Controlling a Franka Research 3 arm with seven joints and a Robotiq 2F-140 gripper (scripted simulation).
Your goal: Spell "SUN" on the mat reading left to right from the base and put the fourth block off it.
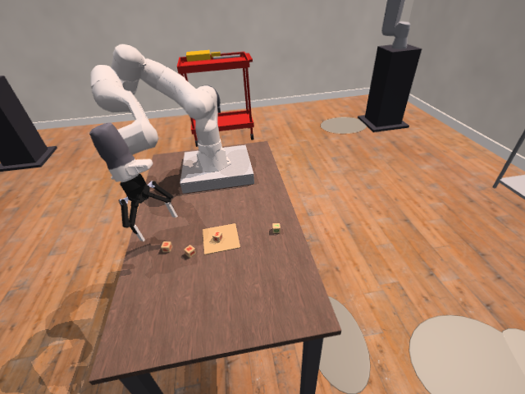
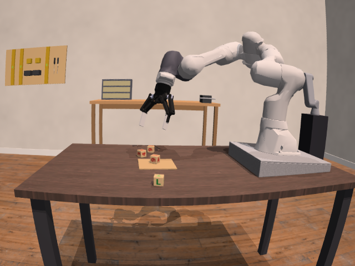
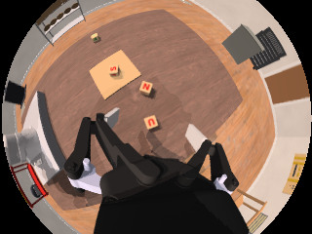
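Right now the S block is 20 cm to the left of my hand and 11 cm below it. Also, from my hand: mat: 1 cm behind, 21 cm to the left, 12 cm below; N block: 5 cm ahead, 10 cm to the left, 11 cm below; U block: 1 cm ahead, 11 cm below.
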